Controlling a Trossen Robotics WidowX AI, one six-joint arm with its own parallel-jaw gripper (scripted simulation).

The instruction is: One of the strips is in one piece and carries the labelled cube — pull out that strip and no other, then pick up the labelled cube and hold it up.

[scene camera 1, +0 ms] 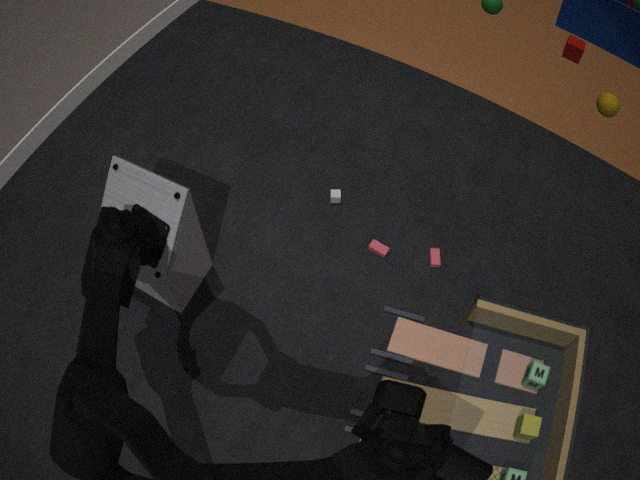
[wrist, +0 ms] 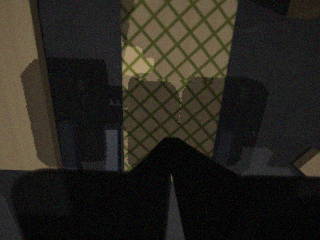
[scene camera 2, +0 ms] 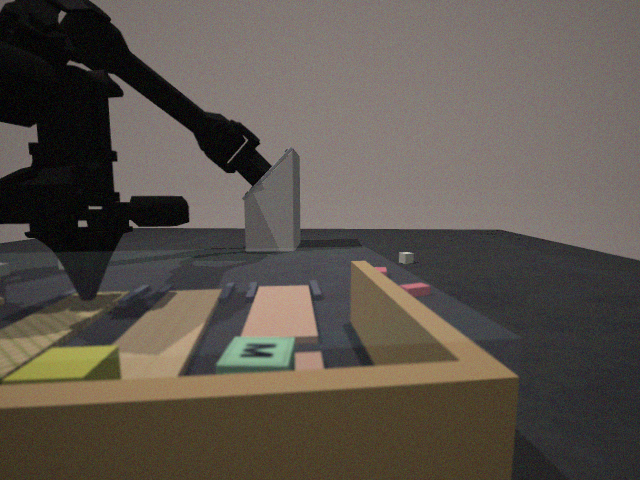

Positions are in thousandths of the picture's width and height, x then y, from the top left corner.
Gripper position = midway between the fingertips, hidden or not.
Note:
In view: my gripper (scene camera 1: 584, 961).
My gripper also shows in the wrist view (wrist: 533, 602).

